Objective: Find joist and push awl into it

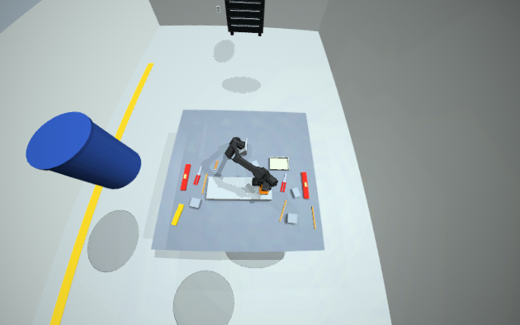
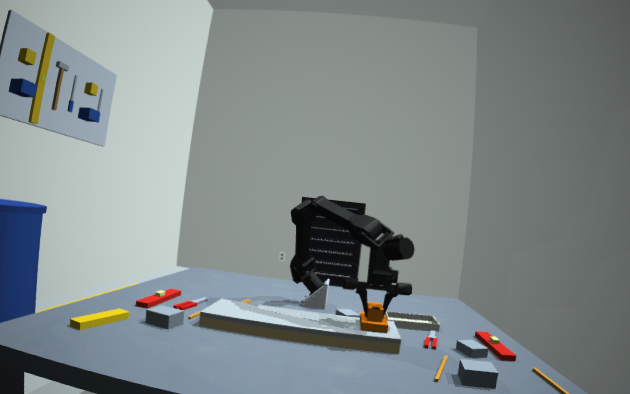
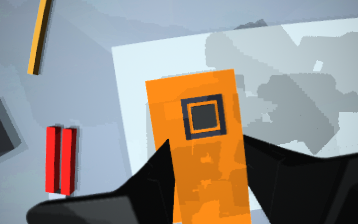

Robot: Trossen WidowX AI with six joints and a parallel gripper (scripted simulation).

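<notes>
Right now my gripper tip is 240 mm past the tray, 130 mm to the right of it and 50 mm above it. Also, from my gripper tip: awl: 160 mm behind, 420 mm to the right, 60 mm below; orange stud finder: 10 mm ahead, 20 mm above; yellow bar: 250 mm ahead, 660 mm to the right, 60 mm below.
</notes>
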